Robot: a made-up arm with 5 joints. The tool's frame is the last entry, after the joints.
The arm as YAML. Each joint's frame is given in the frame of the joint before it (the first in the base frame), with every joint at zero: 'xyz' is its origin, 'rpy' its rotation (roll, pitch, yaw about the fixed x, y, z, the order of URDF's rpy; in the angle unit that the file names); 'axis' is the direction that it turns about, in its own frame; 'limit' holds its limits. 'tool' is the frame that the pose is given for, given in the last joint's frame.
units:
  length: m
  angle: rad
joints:
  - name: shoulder
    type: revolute
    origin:
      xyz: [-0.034, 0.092, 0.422]
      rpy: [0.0, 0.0, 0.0]
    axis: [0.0, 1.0, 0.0]
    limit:
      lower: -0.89
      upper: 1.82
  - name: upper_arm
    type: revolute
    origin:
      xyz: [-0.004, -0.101, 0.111]
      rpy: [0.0, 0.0, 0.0]
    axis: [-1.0, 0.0, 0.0]
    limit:
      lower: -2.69
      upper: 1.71
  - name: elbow
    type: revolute
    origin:
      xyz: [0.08, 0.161, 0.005]
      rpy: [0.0, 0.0, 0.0]
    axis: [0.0, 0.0, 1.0]
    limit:
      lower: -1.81
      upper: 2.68
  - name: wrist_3
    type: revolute
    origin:
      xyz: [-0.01, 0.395, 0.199]
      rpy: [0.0, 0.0, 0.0]
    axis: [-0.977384, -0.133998, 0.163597]
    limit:
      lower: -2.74
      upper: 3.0
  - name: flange
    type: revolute
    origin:
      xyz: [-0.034, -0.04, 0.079]
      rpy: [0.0, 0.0, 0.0]
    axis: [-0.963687, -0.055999, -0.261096]
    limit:
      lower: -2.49
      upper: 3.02
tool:
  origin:
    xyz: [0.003, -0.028, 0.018]
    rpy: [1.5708, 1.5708, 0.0]
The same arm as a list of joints. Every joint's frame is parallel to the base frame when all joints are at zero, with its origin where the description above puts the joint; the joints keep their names.
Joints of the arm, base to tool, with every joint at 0 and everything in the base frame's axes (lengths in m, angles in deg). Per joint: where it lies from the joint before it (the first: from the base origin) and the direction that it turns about. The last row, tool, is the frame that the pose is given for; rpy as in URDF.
shoulder: offset -0.034 0.092 0.422 axis 0 1 0
upper_arm: offset -0.004 -0.101 0.111 axis -1 0 0
elbow: offset 0.08 0.161 0.005 axis 0 0 1
wrist_3: offset -0.01 0.395 0.199 axis -0.977384 -0.133998 0.163597
flange: offset -0.034 -0.04 0.079 axis -0.963687 -0.055999 -0.261096
tool: offset 0.003 -0.028 0.018 rpy 90 90 0
Joint limits (deg, base to tool): -50.99..104.28 -154.13..97.98 -103.71..153.55 -156.99..171.89 -142.67..173.03

